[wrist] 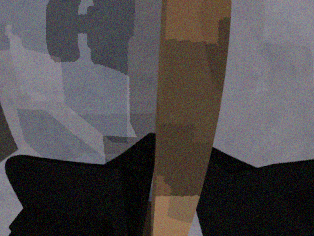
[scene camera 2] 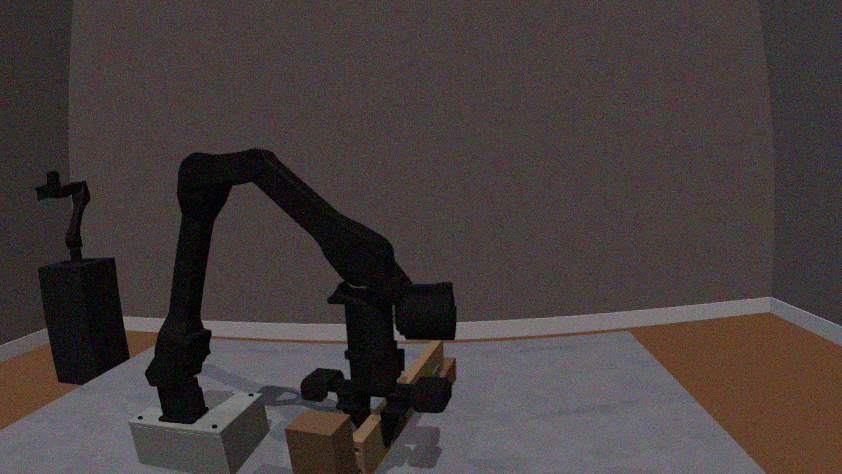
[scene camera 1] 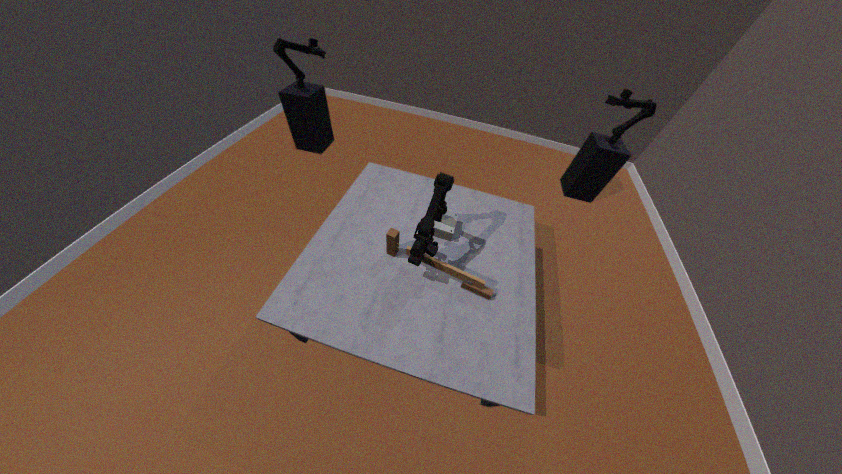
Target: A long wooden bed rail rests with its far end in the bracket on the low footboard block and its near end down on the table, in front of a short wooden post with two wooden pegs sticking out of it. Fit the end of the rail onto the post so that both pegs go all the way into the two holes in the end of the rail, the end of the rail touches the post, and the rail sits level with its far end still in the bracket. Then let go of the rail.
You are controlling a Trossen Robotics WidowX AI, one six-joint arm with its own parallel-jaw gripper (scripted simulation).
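Observation:
A long wooden rail (wrist: 193, 51) is part of the scene, and so is the gripper (scene camera 2: 379, 445), which the wrist view shows too (wrist: 168, 139).

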